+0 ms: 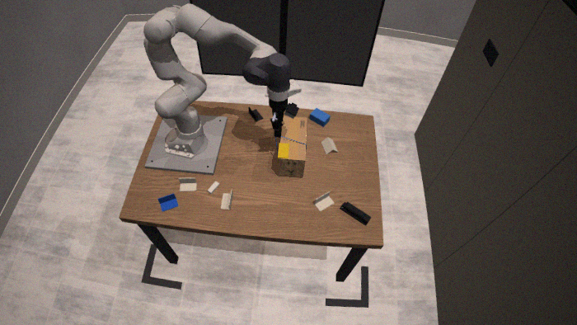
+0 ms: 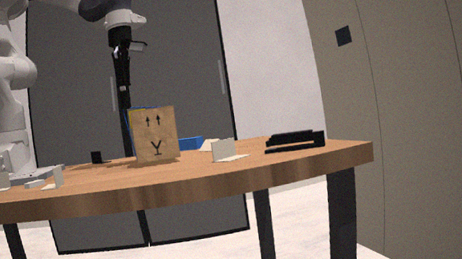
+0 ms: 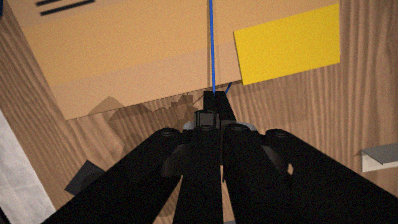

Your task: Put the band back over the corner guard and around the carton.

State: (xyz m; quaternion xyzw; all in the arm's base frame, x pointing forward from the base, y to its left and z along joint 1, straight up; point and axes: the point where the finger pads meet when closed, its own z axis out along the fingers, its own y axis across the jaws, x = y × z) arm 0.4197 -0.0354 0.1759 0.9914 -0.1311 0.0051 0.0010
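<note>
The yellow corner guard lies 2 cm ahead of my hand, 7 cm to the right of it and 6 cm below it. From my hand the other things lie so: brown carton: 7 cm ahead, 1 cm to the left, 12 cm below; then black bracket: 14 cm behind, 26 cm to the left, 18 cm below; then blue block: 21 cm ahead, 26 cm to the left, 17 cm below.
</note>
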